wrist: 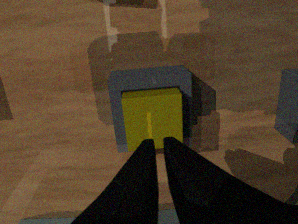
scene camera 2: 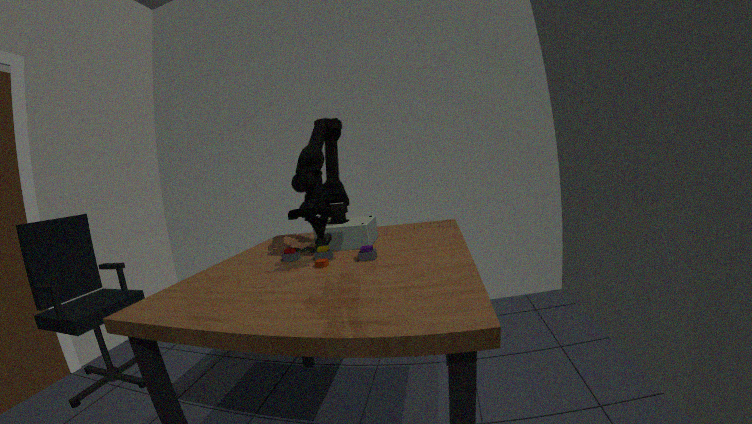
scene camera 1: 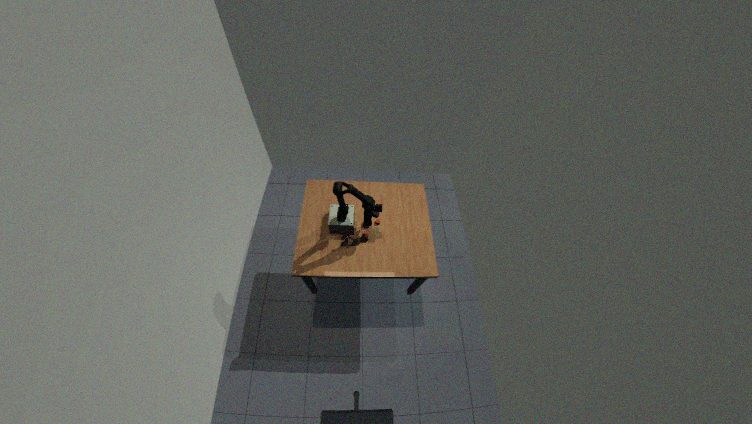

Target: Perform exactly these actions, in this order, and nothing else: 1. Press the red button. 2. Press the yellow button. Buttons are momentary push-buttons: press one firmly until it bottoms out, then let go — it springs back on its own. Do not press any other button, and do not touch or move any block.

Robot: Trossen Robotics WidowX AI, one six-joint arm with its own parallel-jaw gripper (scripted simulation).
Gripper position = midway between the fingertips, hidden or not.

Note:
My gripper (scene camera 2: pixel 321 238) is shut, holding nothing. Also in view: a yellow button (wrist: pixel 154 114).
My gripper also shows in the wrist view (wrist: pixel 158 147).

